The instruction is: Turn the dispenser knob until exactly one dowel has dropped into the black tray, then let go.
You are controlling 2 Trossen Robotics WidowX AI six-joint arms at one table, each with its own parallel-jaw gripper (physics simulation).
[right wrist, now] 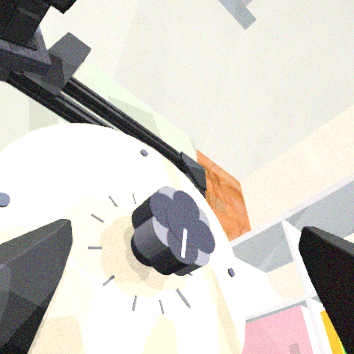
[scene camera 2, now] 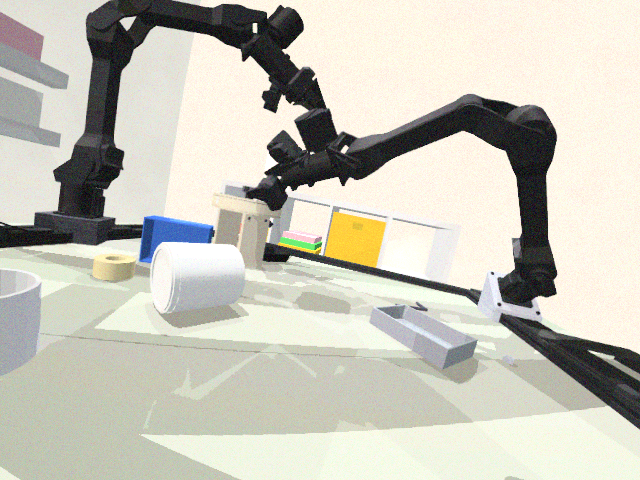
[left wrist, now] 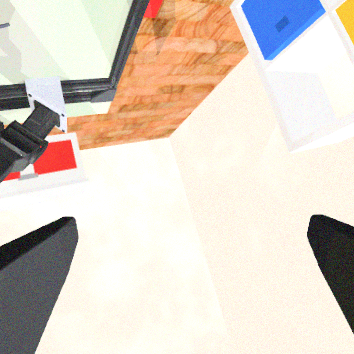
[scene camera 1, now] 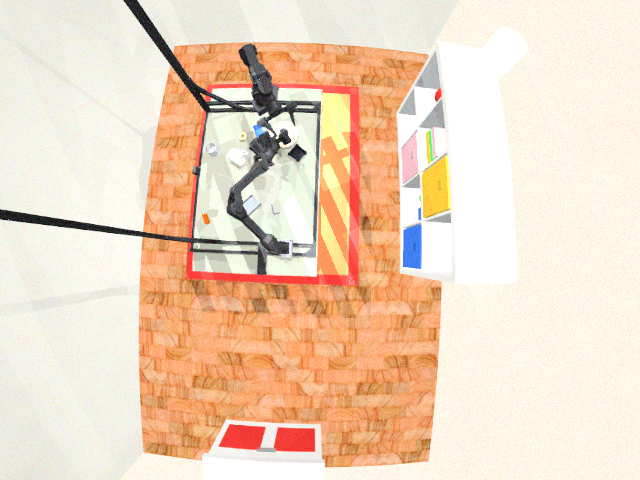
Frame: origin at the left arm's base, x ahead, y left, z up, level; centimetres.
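Where they show: left gripper, between the fingertips: [left wrist: 193,226] [scene camera 1: 286,132]; right gripper, between the fingertips: [right wrist: 188,234] [scene camera 2: 256,183] [scene camera 1: 281,132]; left arm's base, origin of its link: [right wrist: 9,27] [scene camera 2: 79,215] [scene camera 1: 261,102]; right arm's base, origin of its link: [scene camera 2: 513,292] [left wrist: 47,113] [scene camera 1: 285,248].
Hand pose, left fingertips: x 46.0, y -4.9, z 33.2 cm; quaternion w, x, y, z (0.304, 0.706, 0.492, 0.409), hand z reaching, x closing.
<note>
Each offset is from my left fingertips to the top centre of the thing. "spot": to the spot under its first point.
The round cream dispenser {dx -13.1, dy +3.3, dz -23.2 cm} [scene camera 1: 292,129] [scene camera 2: 253,240] [right wrist: 65,170] stands near the left arm's base. Its dark lobed knob {dx -13.1, dy +3.3, dz -20.5 cm} [right wrist: 172,230] has a white line pointing down the right wrist picture. My right gripper [right wrist: 188,234] [scene camera 1: 284,135] is open, with its fingers apart on both sides of the knob; no contact shows. My left gripper [left wrist: 193,226] is open and empty, raised near the dispenser; its fingertips are largely hidden behind the right arm in scene camera 2. The black tray {dx -4.6, dy +6.0, dz -35.5 cm} [scene camera 1: 297,152] [scene camera 2: 276,253] sits beside the dispenser. I cannot make out a dowel in it.
The two wrists are close together above the dispenser. A blue box {dx -26.1, dy -6.9, dz -29.9 cm} [scene camera 1: 258,131] [scene camera 2: 180,237], tape roll {dx -33.3, dy -16.4, dz -35.4 cm} [scene camera 2: 113,267], white canister {spot: dx -19.3, dy -25.7, dz -30.0 cm} [scene camera 1: 237,157] [scene camera 2: 206,276], cup {dx -36.3, dy -36.6, dz -32.4 cm} [scene camera 1: 211,149] [scene camera 2: 20,320], grey tray {spot: dx +7.4, dy -41.6, dz -36.8 cm} [scene camera 2: 457,356] and orange block {dx -2.7, dy -61.2, dz -34.9 cm} [scene camera 1: 205,218] are on the table.
</note>
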